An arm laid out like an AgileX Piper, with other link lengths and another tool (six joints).
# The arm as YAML. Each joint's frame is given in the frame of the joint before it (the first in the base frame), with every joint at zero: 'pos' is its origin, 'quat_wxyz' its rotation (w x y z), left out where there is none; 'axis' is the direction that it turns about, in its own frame. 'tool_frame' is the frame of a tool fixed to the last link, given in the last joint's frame.
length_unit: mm
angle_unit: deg
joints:
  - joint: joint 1
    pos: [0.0, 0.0, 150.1]
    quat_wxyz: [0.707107, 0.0, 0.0, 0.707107]
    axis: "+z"
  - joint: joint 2
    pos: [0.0, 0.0, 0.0]
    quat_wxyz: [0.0, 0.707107, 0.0, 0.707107]
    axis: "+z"
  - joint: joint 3
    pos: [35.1, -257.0, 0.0]
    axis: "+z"
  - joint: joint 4
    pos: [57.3, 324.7, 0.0]
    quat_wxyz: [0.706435, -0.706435, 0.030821, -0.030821]
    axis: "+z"
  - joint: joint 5
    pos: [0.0, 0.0, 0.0]
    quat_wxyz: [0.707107, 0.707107, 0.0, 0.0]
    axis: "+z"
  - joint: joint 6
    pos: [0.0, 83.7, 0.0]
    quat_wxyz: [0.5, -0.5, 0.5, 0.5]
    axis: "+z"
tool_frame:
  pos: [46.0, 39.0, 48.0]
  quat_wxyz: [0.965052, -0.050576, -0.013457, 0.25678]
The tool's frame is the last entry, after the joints.
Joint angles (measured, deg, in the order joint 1, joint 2, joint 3, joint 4, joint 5, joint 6), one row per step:
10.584, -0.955, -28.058, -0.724, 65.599, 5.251
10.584, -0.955, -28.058, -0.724, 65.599, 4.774
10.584, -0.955, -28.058, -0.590, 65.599, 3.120
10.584, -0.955, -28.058, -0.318, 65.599, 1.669
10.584, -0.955, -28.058, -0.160, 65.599, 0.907
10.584, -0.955, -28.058, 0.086, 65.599, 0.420
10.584, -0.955, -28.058, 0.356, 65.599, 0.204
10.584, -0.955, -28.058, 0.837, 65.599, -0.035
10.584, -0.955, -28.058, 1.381, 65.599, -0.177
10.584, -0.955, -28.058, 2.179, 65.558, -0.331
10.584, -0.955, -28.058, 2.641, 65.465, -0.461
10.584, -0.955, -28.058, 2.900, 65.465, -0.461
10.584, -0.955, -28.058, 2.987, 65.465, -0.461
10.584, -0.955, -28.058, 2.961, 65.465, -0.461
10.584, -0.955, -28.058, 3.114, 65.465, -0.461
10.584, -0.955, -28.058, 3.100, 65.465, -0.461
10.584, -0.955, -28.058, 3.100, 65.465, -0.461
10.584, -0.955, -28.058, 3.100, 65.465, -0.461
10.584, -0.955, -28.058, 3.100, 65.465, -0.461
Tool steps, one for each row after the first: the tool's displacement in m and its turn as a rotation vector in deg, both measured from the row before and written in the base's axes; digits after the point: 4 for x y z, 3 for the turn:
0.0002, -0.0003, 0.0003, -0.400, -0.069, 0.250
0.0009, -0.0007, 0.0010, -1.279, -0.221, 0.941
0.0008, -0.0002, 0.0008, -0.995, -0.175, 0.912
0.0004, -0.0001, 0.0004, -0.510, -0.092, 0.488
0.0003, 0.0003, 0.0002, -0.207, -0.038, 0.393
0.0001, 0.0005, 0.0000, 0.039, 0.007, 0.264
0.0001, 0.0010, -0.0001, 0.192, 0.034, 0.394
0.0001, 0.0012, -0.0002, 0.325, 0.058, 0.379
0.0001, 0.0019, -0.0003, 0.530, 0.053, 0.526
0.0002, 0.0011, 0.0000, 0.288, -0.046, 0.323
0.0000, 0.0006, -0.0001, 0.211, 0.039, 0.145
0.0000, 0.0002, 0.0000, 0.071, 0.013, 0.049
0.0000, -0.0001, 0.0000, -0.021, -0.004, -0.015
0.0000, 0.0004, -0.0001, 0.125, 0.023, 0.086
0.0000, 0.0000, 0.0000, -0.011, -0.002, -0.008
0.0000, 0.0000, 0.0000, 0.000, 0.000, 0.000
0.0000, 0.0000, 0.0000, 0.000, 0.000, 0.000
0.0000, 0.0000, 0.0000, 0.000, 0.000, 0.000

